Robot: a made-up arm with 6 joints.
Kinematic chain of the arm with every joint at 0, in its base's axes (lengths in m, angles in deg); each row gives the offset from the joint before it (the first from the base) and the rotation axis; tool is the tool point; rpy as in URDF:
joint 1: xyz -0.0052 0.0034 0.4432 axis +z
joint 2: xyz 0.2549 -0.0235 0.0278 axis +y
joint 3: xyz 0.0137 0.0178 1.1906 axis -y
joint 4: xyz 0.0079 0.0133 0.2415 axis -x
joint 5: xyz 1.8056 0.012 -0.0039 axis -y
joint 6: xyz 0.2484 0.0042 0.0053 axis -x
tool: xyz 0.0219 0.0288 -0.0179 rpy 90 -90 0
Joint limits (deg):
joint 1: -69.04..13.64
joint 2: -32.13..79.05
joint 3: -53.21..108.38
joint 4: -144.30..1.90
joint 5: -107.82..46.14
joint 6: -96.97..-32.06
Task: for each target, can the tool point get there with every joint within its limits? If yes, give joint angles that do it. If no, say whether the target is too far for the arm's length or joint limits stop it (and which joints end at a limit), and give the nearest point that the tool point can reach.
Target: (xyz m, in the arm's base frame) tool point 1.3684 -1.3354 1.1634
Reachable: yes | joints -51.21 -14.73 -35.71 -86.73 -60.73 -91.22
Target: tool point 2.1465 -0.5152 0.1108
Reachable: yes | joints -18.62 25.45 -29.53 -106.01 -51.55 -38.46
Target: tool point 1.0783 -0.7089 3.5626
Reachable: yes | joints -29.83 25.84 94.44 -98.40 11.64 -83.92
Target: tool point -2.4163 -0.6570 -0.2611
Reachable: no: joint limits stop it (at a limit: joint 1, joint 2, joint 3, joint 5, joint 6) | nearest point -0.1104 -0.2783 -0.8933 | short by 2.421 m
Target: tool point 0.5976 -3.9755 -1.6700
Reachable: no: too far | nearest point 0.9334 -2.7811 -0.7348 | short by 1.554 m
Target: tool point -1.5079 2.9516 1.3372
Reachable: no: joint limits stop it (at a limit: joint 2, joint 3, joint 4) | nearest point -0.9715 1.8991 2.3030 | short by 1.526 m
